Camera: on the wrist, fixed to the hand. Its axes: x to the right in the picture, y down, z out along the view.
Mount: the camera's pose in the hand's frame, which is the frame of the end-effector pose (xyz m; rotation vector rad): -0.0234 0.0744 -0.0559 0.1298 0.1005 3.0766
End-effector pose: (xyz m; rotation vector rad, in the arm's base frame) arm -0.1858 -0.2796 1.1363 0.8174 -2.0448 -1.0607
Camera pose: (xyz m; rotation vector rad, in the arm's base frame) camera -0.1442 -0.2504 1.2177 -1.8653 -0.8573 0.9282
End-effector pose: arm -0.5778 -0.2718 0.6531 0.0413 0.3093 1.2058
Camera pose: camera -0.6675 -0.2739 0.6191 -0.3819 -0.0839 -1.9511
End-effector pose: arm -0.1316 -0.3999 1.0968 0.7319 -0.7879 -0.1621
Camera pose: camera -0.1189 -0.3051 1.1050 -0.9605 -0.9877 2.5976
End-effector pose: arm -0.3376 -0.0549 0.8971 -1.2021 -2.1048 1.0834
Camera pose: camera -0.2497 -0.0306 0.8674 2.0364 -1.1423 -0.7026
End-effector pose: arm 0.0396 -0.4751 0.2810 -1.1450 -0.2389 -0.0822
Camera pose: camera 0.0389 -0.4965 0.1875 -0.2751 1.6688 2.4299
